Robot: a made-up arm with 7 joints.
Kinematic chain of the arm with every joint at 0, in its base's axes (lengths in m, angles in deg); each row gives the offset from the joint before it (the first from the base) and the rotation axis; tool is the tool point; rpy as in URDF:
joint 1: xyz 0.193 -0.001 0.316 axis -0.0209 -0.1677 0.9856
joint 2: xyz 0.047 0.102 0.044 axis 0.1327 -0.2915 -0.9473
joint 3: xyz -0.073 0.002 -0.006 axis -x
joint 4: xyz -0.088 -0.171 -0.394 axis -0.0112 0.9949 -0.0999
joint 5: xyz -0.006 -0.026 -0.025 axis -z
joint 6: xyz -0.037 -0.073 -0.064 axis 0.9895 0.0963 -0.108
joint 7: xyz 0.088 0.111 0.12 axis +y
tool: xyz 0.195 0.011 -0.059 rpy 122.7 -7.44 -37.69
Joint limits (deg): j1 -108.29..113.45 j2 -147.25..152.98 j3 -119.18..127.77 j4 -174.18..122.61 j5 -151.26..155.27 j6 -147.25..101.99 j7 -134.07..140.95
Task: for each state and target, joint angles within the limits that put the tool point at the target. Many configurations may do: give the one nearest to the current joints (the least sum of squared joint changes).
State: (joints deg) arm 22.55 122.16 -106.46 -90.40 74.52 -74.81 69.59
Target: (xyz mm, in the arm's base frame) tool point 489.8 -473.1 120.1
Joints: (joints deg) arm -20.84 137.19 -66.24 -72.38 76.44 -88.18 60.77
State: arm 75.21 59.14 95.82 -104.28 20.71 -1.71 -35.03
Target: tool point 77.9 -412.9 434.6
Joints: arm 95.95 38.85 85.33 -107.08 26.51 2.99 -36.62
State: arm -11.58 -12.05 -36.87 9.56 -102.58 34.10 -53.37
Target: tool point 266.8 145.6 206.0
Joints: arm -28.47 -8.80 -35.76 -13.23 -87.70 41.82 -77.67
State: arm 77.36 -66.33 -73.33 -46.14 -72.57 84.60 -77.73
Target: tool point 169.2 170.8 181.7
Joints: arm 77.92 -60.90 -38.39 -57.56 -67.29 95.94 -83.01
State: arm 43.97 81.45 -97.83 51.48 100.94 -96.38 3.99
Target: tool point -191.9 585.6 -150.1
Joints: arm 64.70 53.04 -77.33 49.51 100.05 -104.98 -5.93
